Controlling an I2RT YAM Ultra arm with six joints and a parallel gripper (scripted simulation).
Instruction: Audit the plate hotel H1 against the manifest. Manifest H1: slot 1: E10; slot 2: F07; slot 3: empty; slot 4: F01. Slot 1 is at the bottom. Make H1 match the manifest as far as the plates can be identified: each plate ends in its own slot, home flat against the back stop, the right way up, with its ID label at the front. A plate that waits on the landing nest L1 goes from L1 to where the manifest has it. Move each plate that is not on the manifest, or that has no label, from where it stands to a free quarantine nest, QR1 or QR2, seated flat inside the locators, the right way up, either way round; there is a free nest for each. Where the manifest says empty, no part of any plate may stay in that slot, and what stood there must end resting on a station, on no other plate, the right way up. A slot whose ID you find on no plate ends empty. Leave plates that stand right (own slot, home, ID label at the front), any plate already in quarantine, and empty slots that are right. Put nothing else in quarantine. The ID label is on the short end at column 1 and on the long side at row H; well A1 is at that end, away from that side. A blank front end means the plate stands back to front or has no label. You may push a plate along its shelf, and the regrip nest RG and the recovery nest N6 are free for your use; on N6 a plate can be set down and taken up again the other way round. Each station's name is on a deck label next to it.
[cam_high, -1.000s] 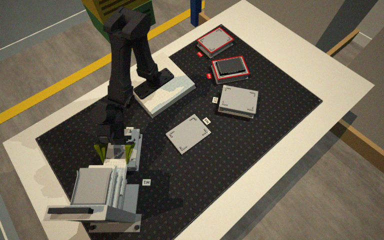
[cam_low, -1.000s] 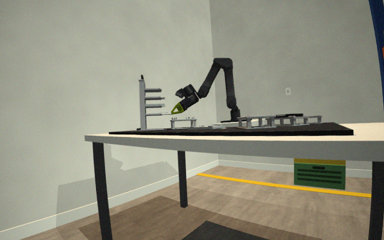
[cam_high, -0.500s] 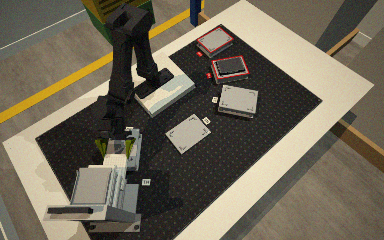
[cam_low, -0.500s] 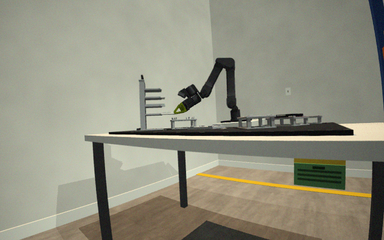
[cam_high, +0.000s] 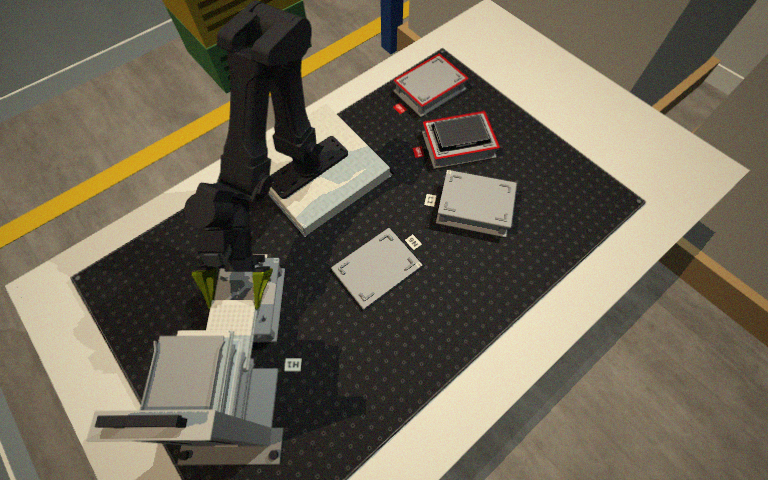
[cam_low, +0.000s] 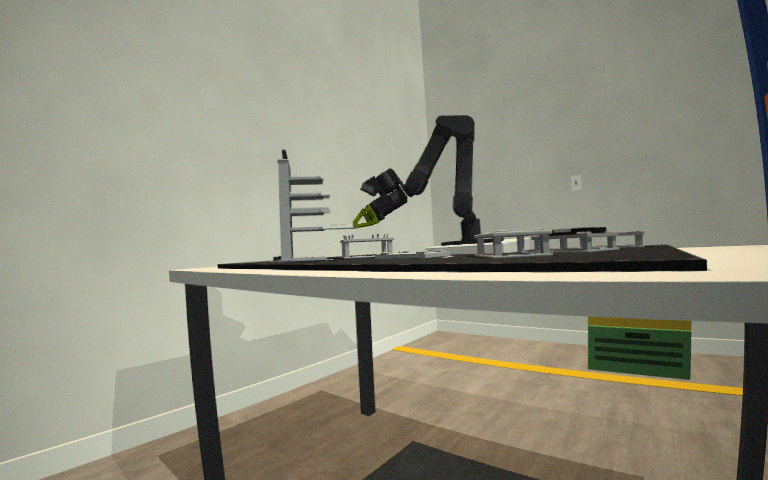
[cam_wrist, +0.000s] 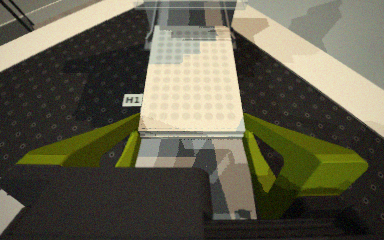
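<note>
Right now my hand is 40 mm to the left of the white well plate and 40 mm short of it. Round my hand: regrip nest (50 mm below, 30 mm behind, 20 mm to the left); H1 deck label (130 mm ahead, 110 mm below, 20 mm to the left); plate hotel H1 (170 mm ahead, 140 mm to the right, 50 mm above).
</note>
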